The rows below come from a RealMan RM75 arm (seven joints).
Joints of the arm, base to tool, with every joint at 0 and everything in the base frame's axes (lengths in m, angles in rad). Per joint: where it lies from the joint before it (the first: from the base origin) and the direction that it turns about. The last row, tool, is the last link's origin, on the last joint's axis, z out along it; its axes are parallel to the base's.
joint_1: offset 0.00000 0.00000 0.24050 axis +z
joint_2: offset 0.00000 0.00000 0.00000 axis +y
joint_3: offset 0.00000 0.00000 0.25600 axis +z
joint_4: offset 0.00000 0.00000 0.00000 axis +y
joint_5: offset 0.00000 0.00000 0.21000 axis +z
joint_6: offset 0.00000 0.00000 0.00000 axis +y
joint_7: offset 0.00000 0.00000 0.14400 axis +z
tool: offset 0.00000 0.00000 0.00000
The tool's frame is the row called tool.
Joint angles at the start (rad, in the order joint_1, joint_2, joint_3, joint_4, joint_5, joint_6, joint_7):
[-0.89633 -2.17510 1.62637 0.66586 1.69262 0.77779 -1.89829]
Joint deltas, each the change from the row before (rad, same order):
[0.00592 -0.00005 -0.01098 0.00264 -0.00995 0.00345 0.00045]
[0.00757 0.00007 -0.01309 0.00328 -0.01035 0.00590 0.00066]
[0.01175 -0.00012 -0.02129 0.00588 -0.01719 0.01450 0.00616]
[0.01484 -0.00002 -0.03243 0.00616 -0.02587 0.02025 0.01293]
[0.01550 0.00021 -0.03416 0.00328 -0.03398 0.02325 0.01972]
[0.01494 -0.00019 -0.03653 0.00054 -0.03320 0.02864 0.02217]
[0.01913 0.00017 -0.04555 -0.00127 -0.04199 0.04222 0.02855]
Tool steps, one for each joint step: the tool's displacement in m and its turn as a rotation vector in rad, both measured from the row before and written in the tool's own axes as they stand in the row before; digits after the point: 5 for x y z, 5 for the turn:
[0.00058 -0.00114 -0.00165 0.00052 0.01365 -0.01703]
[0.00035 -0.00129 -0.00211 -0.00037 0.01479 -0.01926]
[0.00085 -0.00132 -0.00342 -0.00552 0.02370 -0.02516]
[0.00185 -0.00239 -0.00511 -0.00645 0.03613 -0.03242]
[0.00199 -0.00251 -0.00573 -0.00848 0.04165 -0.03303]
[0.00181 -0.00225 -0.00607 -0.01144 0.04180 -0.03098]
[0.00203 -0.00235 -0.00829 -0.01814 0.05308 -0.03653]

